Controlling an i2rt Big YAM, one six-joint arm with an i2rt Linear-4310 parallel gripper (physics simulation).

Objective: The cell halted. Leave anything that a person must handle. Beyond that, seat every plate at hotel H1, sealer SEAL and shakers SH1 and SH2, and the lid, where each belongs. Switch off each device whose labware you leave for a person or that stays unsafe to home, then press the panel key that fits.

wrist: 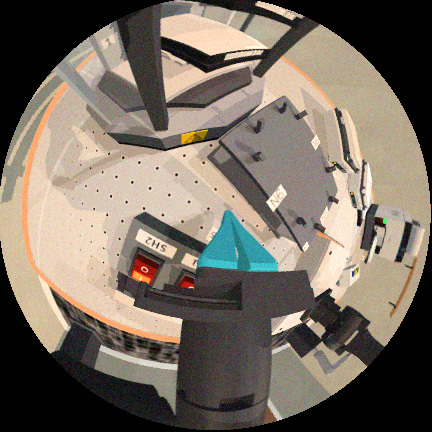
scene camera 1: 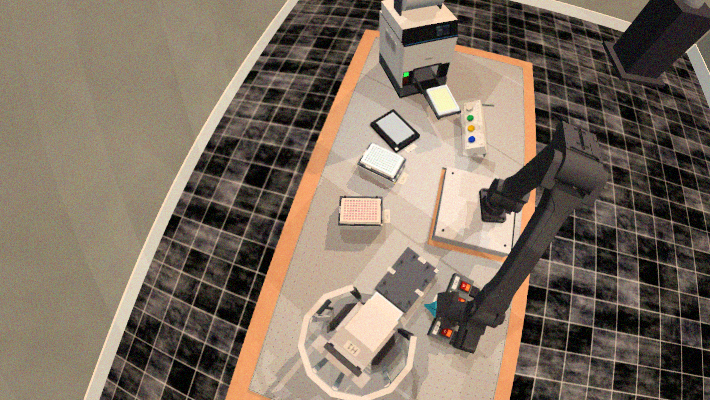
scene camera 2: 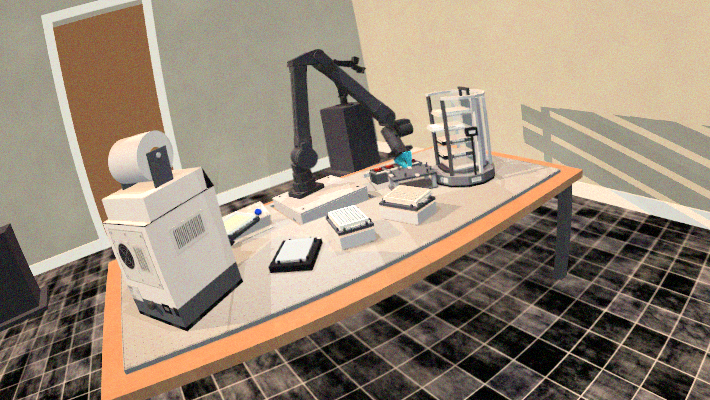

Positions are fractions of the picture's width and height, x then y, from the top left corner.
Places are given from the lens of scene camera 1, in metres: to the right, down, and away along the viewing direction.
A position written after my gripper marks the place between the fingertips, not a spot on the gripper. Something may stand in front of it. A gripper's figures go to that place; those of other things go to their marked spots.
my gripper (scene camera 1: 0.60, 0.76): 0.22, 0.32, 0.85
pink-welled well plate (scene camera 1: 0.50, 0.53): -0.01, 0.03, 0.94
button box (scene camera 1: 0.67, 0.37): 0.45, -0.19, 1.01
plate hotel H1 (scene camera 1: 0.47, 0.89): -0.05, 0.33, 0.57
The marked spots on the plate hotel H1 and the pink-welled well plate are 0.48 m apart.
